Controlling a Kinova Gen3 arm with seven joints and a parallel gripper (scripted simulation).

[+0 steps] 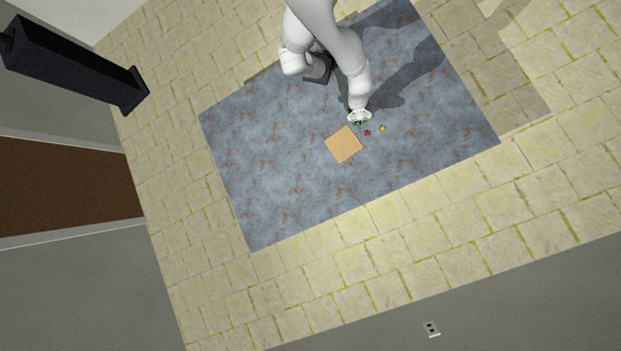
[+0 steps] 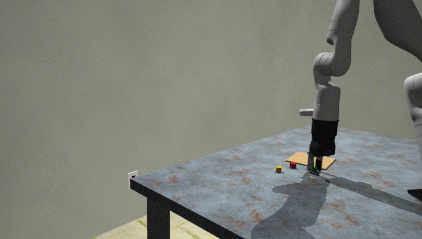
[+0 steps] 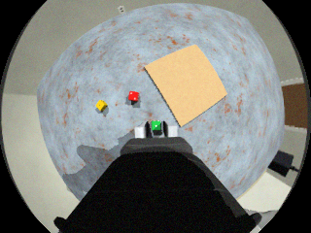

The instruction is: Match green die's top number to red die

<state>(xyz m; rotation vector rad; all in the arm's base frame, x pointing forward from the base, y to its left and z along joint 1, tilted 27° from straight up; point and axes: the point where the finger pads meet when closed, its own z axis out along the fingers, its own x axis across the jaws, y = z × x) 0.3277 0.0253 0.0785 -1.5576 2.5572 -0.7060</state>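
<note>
Right now the green die is 1 cm below my hand. Also, from my hand: red die 7 cm ahead, 1 cm below; tan mat 11 cm to the right, 4 cm ahead, 2 cm below; yellow die 10 cm ahead, 7 cm to the left, 1 cm below.
</note>
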